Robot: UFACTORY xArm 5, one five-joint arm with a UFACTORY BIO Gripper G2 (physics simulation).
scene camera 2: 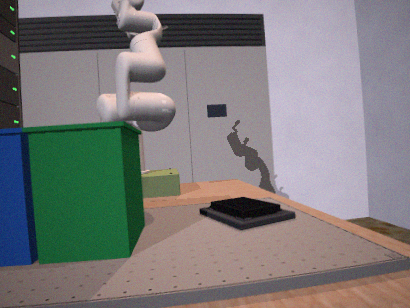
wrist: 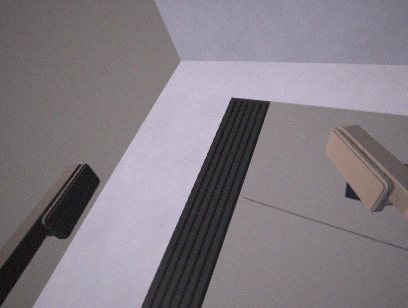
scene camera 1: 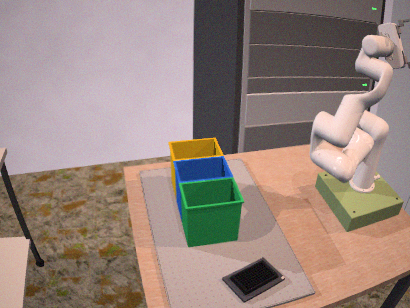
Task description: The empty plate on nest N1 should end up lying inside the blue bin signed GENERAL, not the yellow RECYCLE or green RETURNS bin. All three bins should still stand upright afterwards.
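Places are measured from the arm's base along level axes (x ahead, y left, z up), in metres.
Where they show: hand, its tool point: [scene camera 2: 153,11] [wrist: 200,183]; arm's base, origin of its link: [scene camera 1: 361,184].
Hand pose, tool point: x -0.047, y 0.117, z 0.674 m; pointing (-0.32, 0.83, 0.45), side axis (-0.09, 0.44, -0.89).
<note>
Each offset is from my tool point to the centre of the thing. Level surfaces: height alone.
The black plate {0.653 m ahead, 0.138 m left, 0.716 m down} [scene camera 1: 254,278] [scene camera 2: 244,206] lies flat on the dark grey nest {0.653 m ahead, 0.138 m left, 0.727 m down} [scene camera 1: 229,281] [scene camera 2: 242,223], near the front of the mat. The blue bin {0.710 m ahead, 0.252 m right, 0.645 m down} [scene camera 1: 202,170] [scene camera 2: 15,200] stands upright between the yellow bin {0.699 m ahead, 0.381 m right, 0.645 m down} [scene camera 1: 194,149] and the green bin {0.720 m ahead, 0.122 m right, 0.645 m down} [scene camera 1: 212,223] [scene camera 2: 80,195], which also stand upright. No lettering on the bins can be read. My gripper [wrist: 215,184] is open and empty, its two fingers wide apart. It is raised high above the arm's base, far from the plate and bins, and faces the walls. It is partly cut off in scene camera 1.
The grey perforated mat {0.734 m down} [scene camera 1: 265,245] [scene camera 2: 210,260] lies on the wooden table {0.748 m down} [scene camera 1: 295,220]. The arm's green base block [scene camera 1: 372,215] [scene camera 2: 161,185] stands on the table, to the right of the bins in scene camera 1. A server rack [scene camera 1: 246,65] stands behind. Another table [scene camera 1: 15,265] is at the left.
</note>
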